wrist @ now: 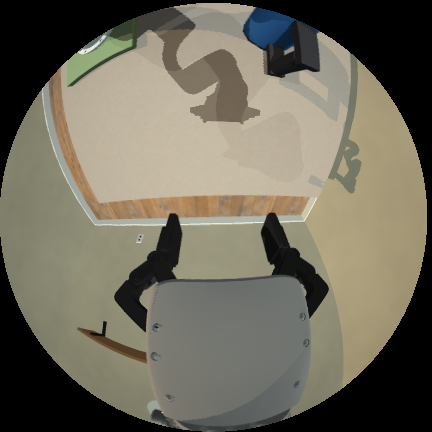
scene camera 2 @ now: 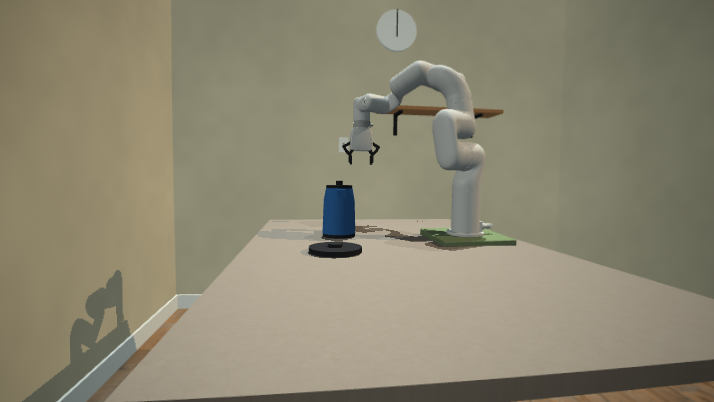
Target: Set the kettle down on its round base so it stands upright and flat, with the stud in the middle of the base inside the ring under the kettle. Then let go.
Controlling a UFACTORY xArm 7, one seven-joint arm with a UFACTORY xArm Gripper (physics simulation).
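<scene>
The blue kettle (scene camera 2: 339, 212) (wrist: 267, 31) with black lid and black bottom rim stands upright behind the round base in the scene view. Its black handle (wrist: 306, 46) shows at the top of the wrist view. The flat black round base (scene camera 2: 335, 253) lies on the table in front of the kettle, apart from it, with its stud (scene camera 2: 335, 245) showing in the middle. The ring under the kettle is hidden. My gripper (scene camera 2: 361, 162) (wrist: 222, 222) is open and empty, above and slightly right of the kettle in the scene view.
The arm stands on a green plate (scene camera 2: 502, 240) (wrist: 102, 57) at the right of the table (scene camera 2: 380, 310) (wrist: 150, 150). A wooden shelf (scene camera 2: 425, 111) (wrist: 117, 347) is on the back wall. A side wall runs along the left in the scene view.
</scene>
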